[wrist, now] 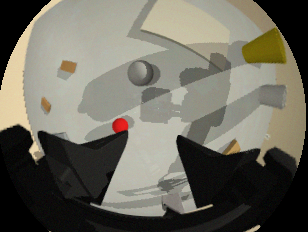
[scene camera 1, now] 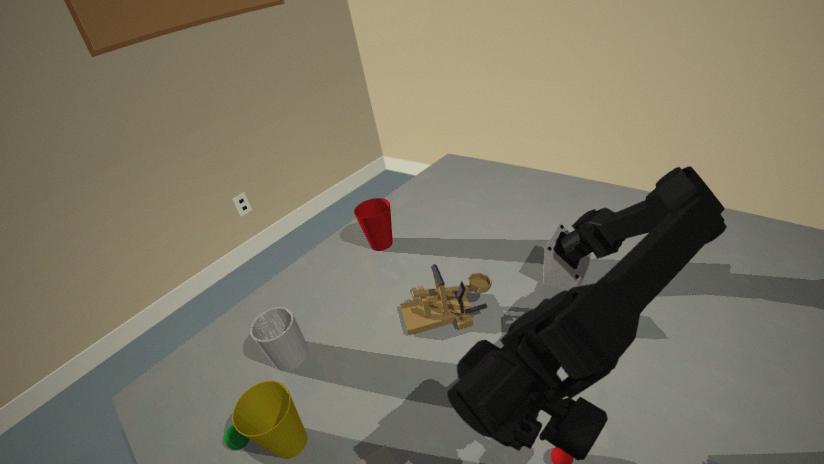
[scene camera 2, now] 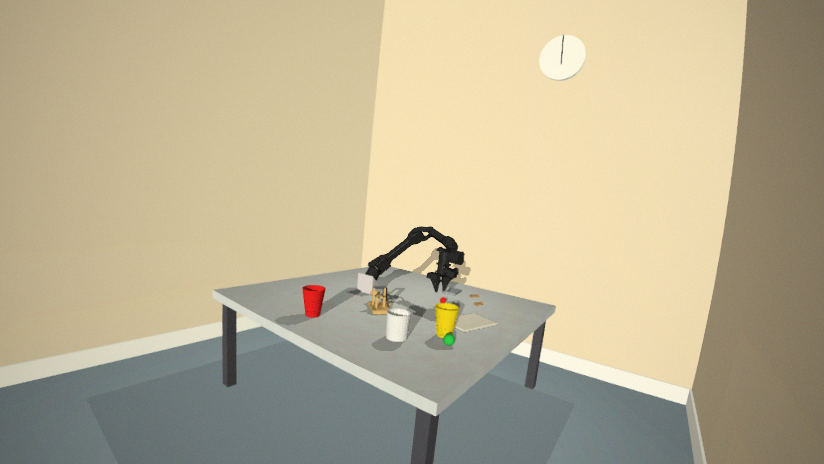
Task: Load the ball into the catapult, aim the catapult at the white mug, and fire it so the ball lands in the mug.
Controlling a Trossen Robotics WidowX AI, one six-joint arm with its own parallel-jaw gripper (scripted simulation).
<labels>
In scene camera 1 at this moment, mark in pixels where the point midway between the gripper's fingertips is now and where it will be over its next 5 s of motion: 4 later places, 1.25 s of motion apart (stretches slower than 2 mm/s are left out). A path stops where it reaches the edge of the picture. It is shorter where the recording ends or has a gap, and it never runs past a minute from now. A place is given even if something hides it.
The gripper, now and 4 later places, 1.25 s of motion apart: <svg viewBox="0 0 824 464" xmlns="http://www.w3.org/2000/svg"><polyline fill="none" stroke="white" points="523,423 562,456 558,409 473,285 481,273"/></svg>
</labels>
